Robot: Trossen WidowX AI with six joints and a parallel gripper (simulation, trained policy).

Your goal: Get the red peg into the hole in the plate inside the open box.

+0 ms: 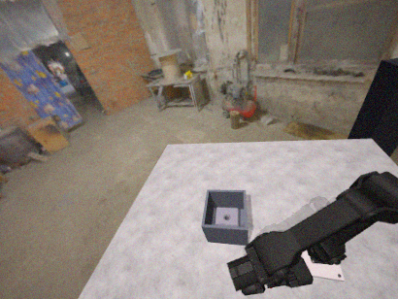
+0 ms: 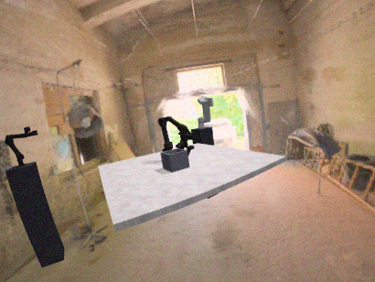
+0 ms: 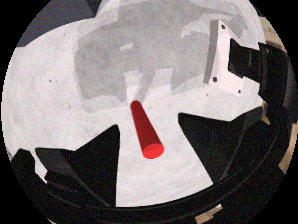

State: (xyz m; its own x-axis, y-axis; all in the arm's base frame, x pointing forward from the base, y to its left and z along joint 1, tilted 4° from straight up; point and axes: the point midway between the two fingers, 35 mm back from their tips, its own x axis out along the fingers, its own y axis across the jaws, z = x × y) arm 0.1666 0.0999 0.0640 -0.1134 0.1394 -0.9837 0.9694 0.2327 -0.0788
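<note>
The red peg is 1 cm ahead of my gripper tip.
</note>
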